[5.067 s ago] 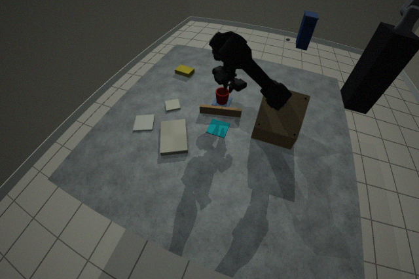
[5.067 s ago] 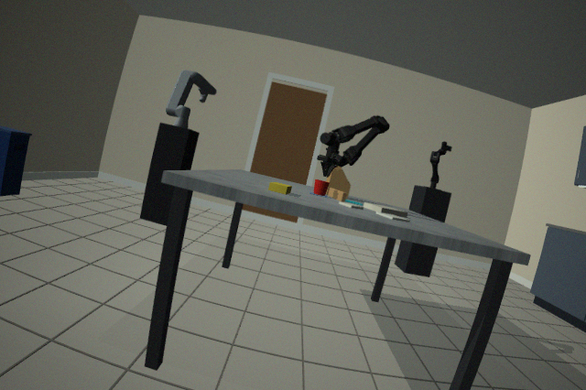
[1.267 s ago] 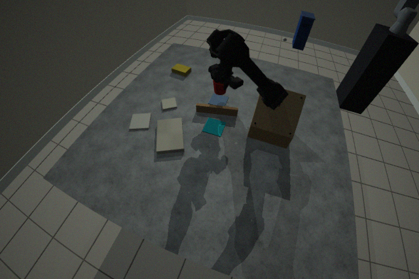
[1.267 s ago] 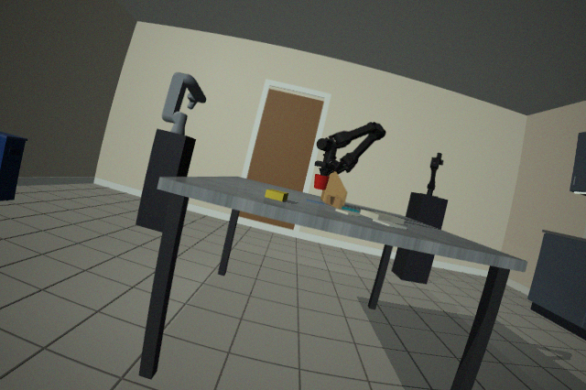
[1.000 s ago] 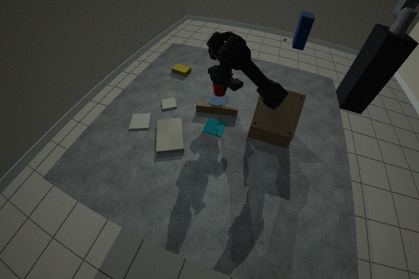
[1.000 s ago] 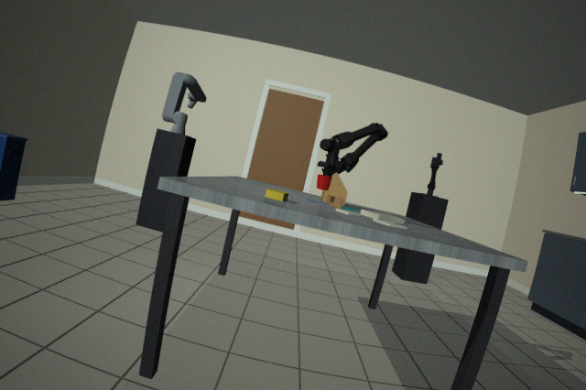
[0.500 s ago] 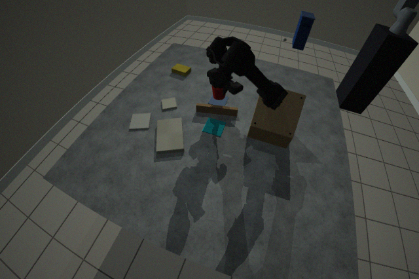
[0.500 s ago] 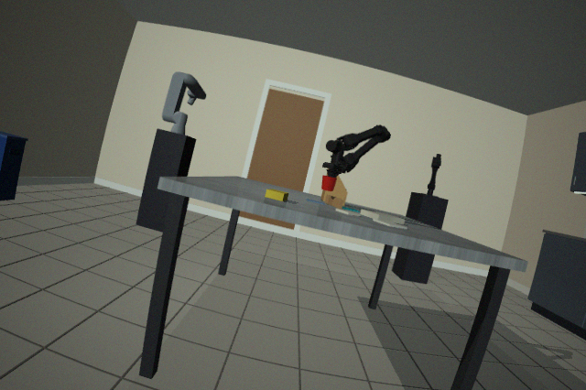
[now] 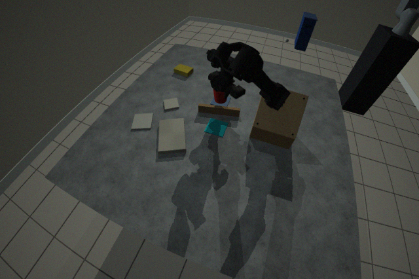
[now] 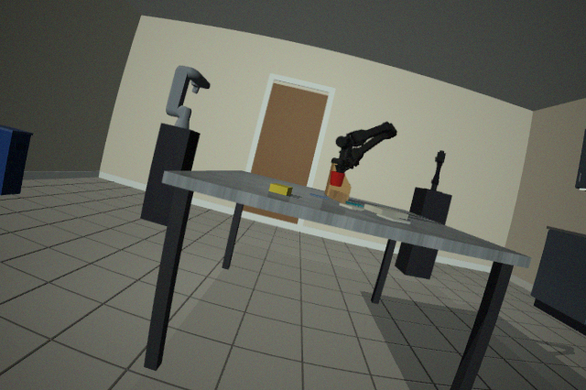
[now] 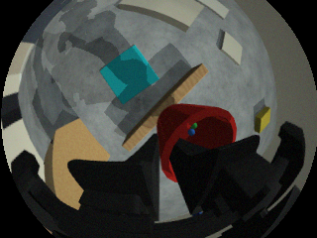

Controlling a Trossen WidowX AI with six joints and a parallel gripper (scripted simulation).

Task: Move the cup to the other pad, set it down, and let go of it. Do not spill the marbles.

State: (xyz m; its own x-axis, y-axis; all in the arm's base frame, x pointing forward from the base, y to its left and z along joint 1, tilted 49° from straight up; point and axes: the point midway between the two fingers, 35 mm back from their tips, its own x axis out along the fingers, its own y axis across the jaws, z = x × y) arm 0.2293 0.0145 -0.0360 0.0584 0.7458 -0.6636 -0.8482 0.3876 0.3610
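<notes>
Right now the teal pad is 120 mm below my gripper tip, 100 mm to the left of it and 10 mm ahead of it. Also, from my gripper tip: red cup (30 mm ahead, 20 mm to the right); then wooden rail (90 mm below, 20 mm ahead, 10 mm to the left); then yellow block (350 mm ahead, 280 mm to the right, 90 mm below).
</notes>
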